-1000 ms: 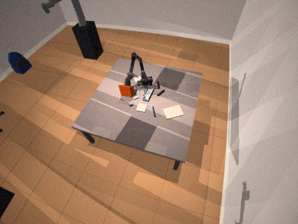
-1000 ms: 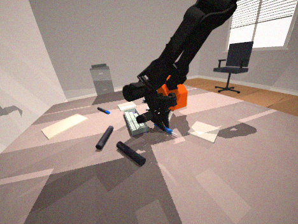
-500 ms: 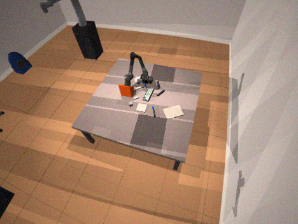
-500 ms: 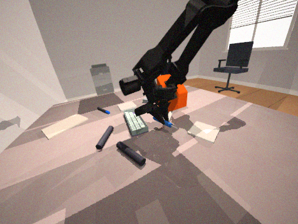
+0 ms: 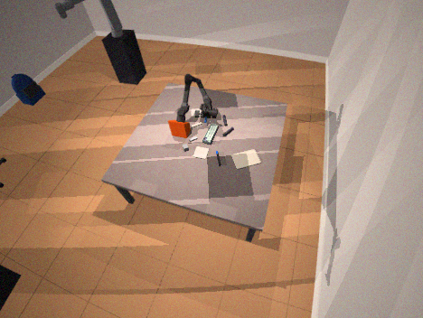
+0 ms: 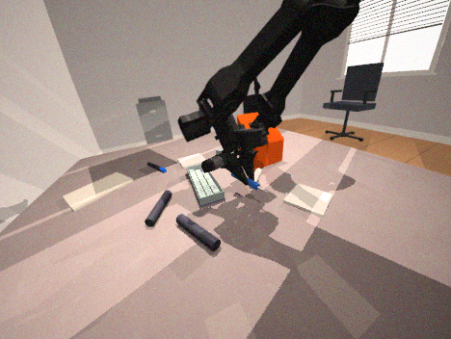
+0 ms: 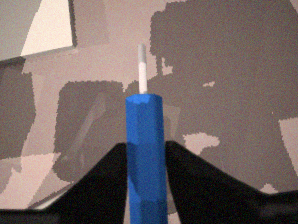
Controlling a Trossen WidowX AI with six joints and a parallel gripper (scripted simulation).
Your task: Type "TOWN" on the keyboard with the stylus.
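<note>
Now: the blue stylus 1 cm to the left of my gripper tip. From my gripper tip the other things lie so: white pad 13 cm behind, 9 cm to the left, 5 cm below; then pale green keyboard guard 8 cm ahead, 15 cm to the right, 4 cm below; then white cylinder 7 cm behind, 7 cm to the right, 4 cm below.
</note>
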